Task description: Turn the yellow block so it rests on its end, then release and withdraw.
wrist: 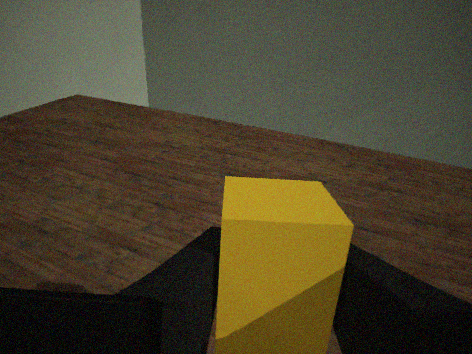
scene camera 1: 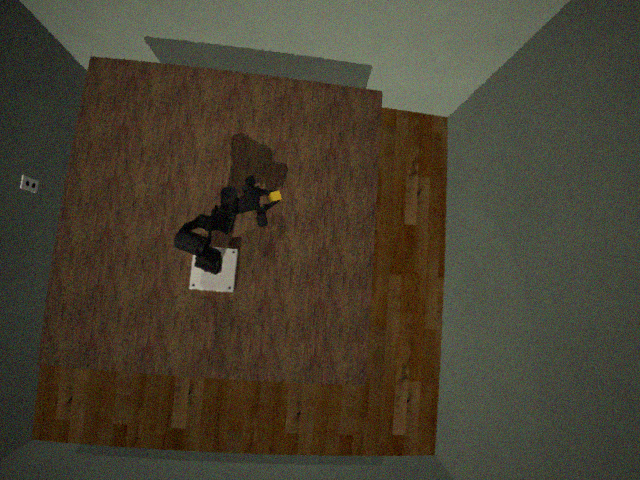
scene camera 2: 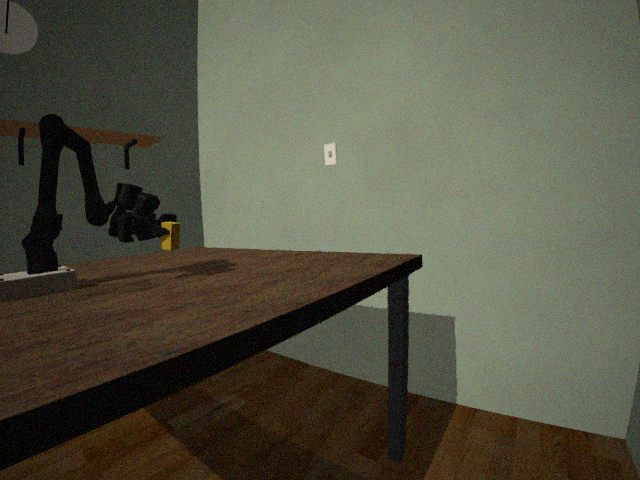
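The yellow block [scene camera 1: 274, 196] [scene camera 2: 170, 236] [wrist: 285, 260] is upright, with its long side close to vertical and a small end face on top. My gripper [scene camera 1: 273, 197] [scene camera 2: 166, 228] [wrist: 268, 241] is shut on it, with one dark finger on each side in the wrist view. The arm reaches out from its base, and the gripper points mostly sideways. The block hangs above the wooden table top [scene camera 1: 310, 284] [scene camera 2: 206, 310] [wrist: 125, 190]. The shadow of the gripper lies apart from it on the table. The block's lower end is cut off in the wrist view.
The arm stands on a white base plate [scene camera 1: 227, 279] [scene camera 2: 56, 281]. The table's far edges and the walls behind show in the wrist view. A wooden shelf [scene camera 2: 103, 135] is on the wall behind the arm in scene camera 2.
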